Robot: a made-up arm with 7 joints.
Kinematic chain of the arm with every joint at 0, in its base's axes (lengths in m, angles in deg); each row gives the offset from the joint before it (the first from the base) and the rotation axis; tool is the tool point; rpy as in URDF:
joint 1: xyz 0 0 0.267 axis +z
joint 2: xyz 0 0 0 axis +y
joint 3: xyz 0 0 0.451 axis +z
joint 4: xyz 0.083 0 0 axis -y
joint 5: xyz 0.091 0 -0.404 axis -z
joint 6: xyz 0 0 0 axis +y
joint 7: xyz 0.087 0 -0.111 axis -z
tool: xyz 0 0 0 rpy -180 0 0
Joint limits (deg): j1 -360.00..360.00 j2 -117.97..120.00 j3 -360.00..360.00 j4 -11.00..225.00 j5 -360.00..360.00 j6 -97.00..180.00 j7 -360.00..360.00
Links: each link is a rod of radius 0.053 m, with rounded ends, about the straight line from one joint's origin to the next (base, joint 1, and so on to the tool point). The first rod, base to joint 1, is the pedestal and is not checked.
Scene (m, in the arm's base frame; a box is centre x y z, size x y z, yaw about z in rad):
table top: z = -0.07
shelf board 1: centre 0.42 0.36 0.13 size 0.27 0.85 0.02 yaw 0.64
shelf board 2: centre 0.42 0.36 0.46 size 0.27 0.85 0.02 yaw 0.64
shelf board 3: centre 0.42 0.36 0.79 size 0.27 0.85 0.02 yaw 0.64
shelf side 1: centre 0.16 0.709 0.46 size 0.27 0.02 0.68 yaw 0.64
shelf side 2: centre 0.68 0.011 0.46 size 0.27 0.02 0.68 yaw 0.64
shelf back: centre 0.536 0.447 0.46 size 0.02 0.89 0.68 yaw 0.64
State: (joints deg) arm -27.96 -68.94 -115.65 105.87 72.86 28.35 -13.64
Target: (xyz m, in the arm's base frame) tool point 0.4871 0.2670 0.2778
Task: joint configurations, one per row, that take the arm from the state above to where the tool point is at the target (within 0.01 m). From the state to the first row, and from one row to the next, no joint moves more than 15 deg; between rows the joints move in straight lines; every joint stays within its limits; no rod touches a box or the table.
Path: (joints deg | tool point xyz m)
1: -14.00 -69.85 -112.63 95.45 72.70 30.29 -13.64 | -0.7659 -0.3869 0.2353
2: -0.04 -70.77 -109.61 85.02 72.53 32.23 -13.64 | -0.5456 -0.5918 0.2183
3: 13.91 -71.68 -106.59 74.60 72.37 34.17 -13.64 | -0.2783 -0.6913 0.2118
4: 27.87 -72.59 -103.57 64.18 72.20 36.11 -13.64 | -0.0113 -0.6797 0.2141
5: 41.83 -73.51 -100.55 53.76 72.04 38.05 -13.64 | 0.2111 -0.5715 0.2231
6: 55.79 -74.42 -97.53 43.33 71.87 39.99 -13.64 | 0.3560 -0.3980 0.2365
7: 69.75 -75.33 -94.51 32.91 71.71 41.93 -13.64 | 0.4080 -0.2005 0.2517
8: 83.70 -76.25 -91.49 22.49 71.54 43.87 -13.64 | 0.3712 -0.0217 0.2662
9: 97.66 -77.16 -88.47 12.07 71.38 45.81 -13.64 | 0.2678 0.1037 0.2778
10: 109.58 -75.67 -90.02 23.35 71.91 42.90 -13.64 | 0.3515 0.1427 0.2742
11: 121.50 -74.17 -91.56 34.63 72.44 39.98 -13.64 | 0.4257 0.1979 0.2736
12: 133.41 -72.68 -93.11 45.91 72.97 37.07 -13.64 | 0.4872 0.2670 0.2778

